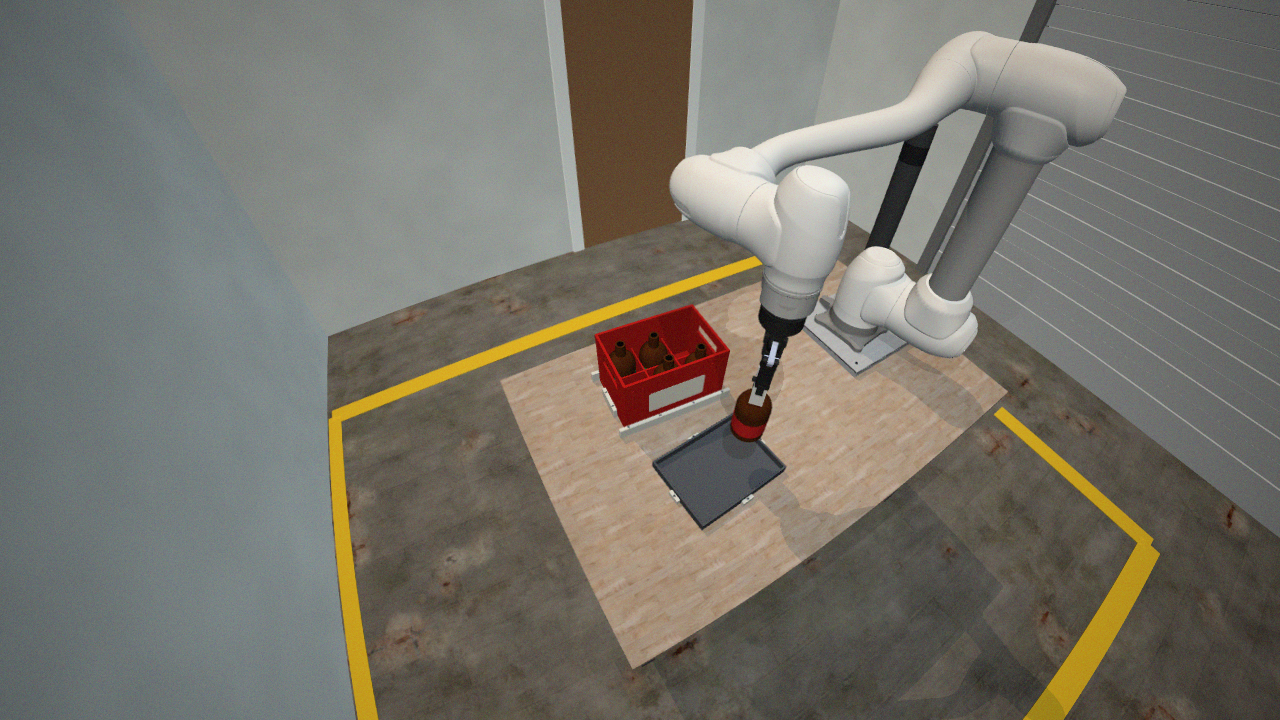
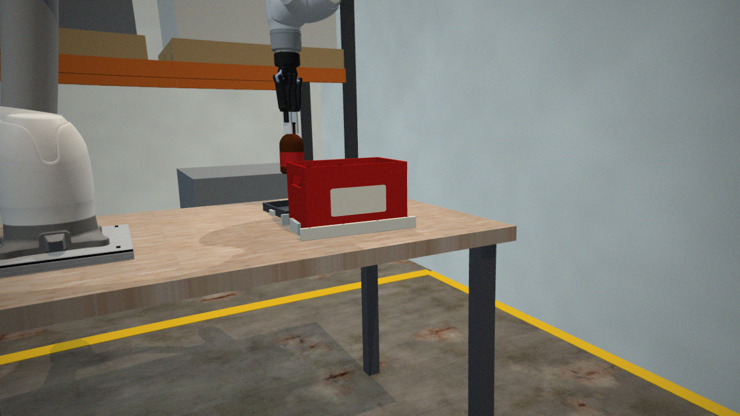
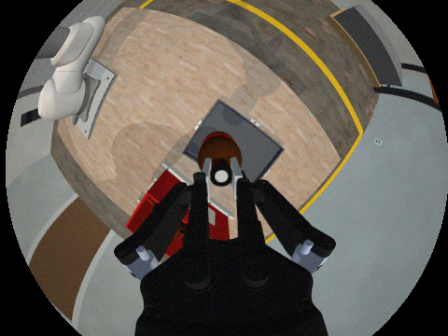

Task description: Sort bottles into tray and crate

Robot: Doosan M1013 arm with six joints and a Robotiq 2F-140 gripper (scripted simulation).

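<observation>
Now: hand 7 cm above the brown capped bottle. The rest, counted from my hand: dark grey tray 26 cm below, 5 cm ahead; crate 28 cm to the right, 19 cm below, 2 cm ahead.
</observation>
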